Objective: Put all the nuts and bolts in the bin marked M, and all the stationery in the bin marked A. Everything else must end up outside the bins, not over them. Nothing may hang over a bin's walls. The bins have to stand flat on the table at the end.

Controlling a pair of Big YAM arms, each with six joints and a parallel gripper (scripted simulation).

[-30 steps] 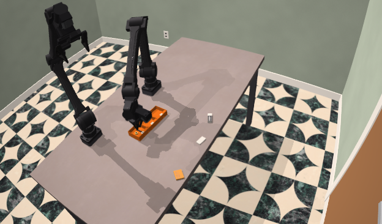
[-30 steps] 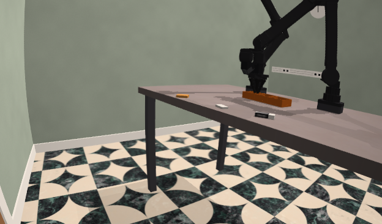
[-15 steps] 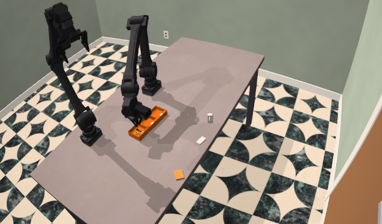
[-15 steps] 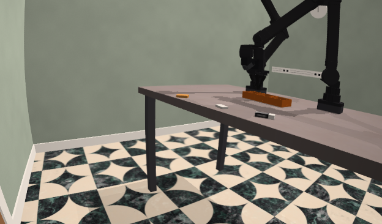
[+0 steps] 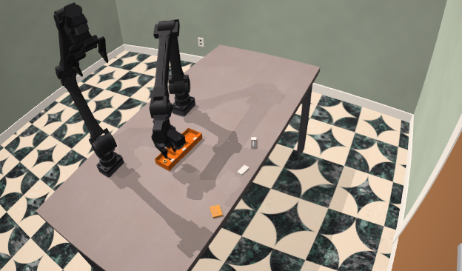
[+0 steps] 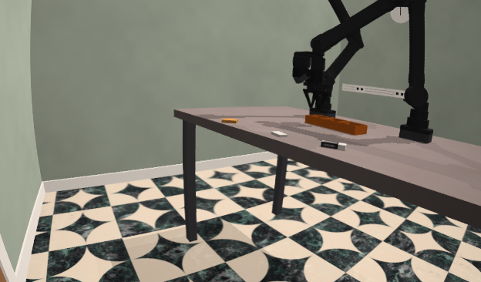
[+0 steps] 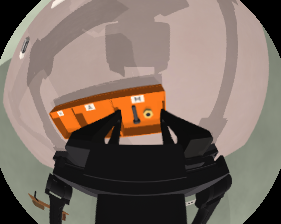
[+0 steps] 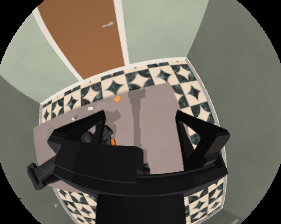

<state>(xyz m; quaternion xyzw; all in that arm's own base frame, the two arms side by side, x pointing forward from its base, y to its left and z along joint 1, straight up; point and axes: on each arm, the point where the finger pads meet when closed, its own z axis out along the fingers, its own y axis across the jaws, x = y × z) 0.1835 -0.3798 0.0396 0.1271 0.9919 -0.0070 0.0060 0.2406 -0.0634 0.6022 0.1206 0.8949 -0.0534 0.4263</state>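
The orange notepad is 320 mm ahead of my left hand, 90 mm to the right of it and 70 mm below it. From my left hand the other things lie so: black bolt 60 mm below, 40 mm behind, 10 mm to the left; then orange double bin 90 mm to the left, 60 mm below, 40 mm behind; then brass nut 60 mm below, 40 mm behind, 10 mm to the right.
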